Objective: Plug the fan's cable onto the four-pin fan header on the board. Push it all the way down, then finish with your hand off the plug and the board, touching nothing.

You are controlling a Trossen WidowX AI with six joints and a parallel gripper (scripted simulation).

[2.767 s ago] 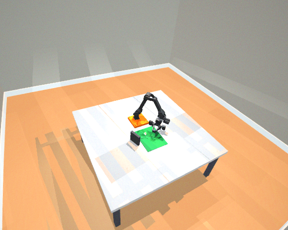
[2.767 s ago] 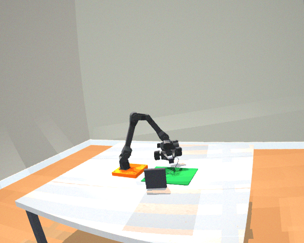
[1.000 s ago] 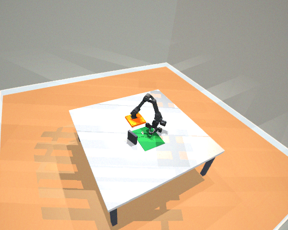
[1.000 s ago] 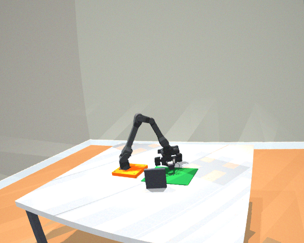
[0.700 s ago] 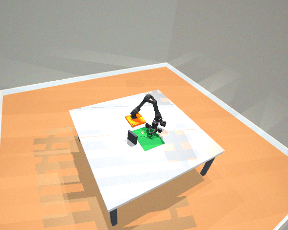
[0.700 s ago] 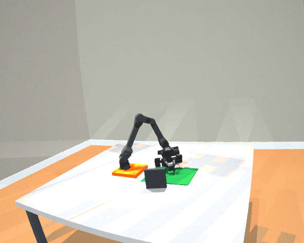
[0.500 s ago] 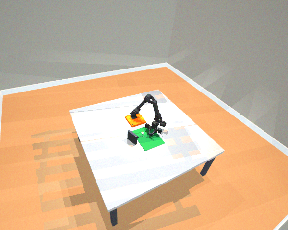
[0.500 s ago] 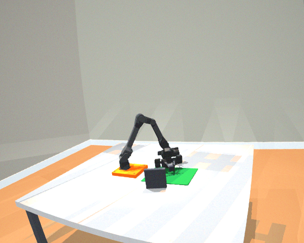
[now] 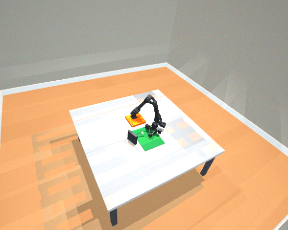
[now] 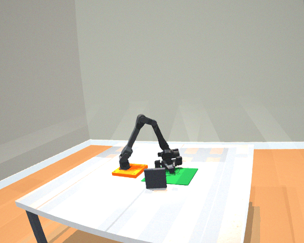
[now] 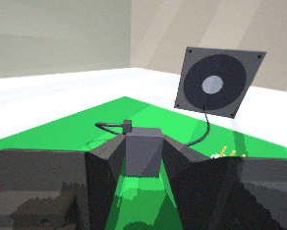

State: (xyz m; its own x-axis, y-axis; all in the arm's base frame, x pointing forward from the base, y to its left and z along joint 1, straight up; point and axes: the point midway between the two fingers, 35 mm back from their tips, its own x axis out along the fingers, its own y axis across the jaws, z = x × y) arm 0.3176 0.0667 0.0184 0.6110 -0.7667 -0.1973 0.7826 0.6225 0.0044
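Now: gripper tip 10 mm to the right of the fan plug and 10 mm above it. The rest, counted from my gripper tip: green board (50 mm below, 20 mm to the right); then pale header (80 mm behind, 50 mm to the right, 30 mm below); then dark grey fan (190 mm to the right, 20 mm behind, 20 mm above).
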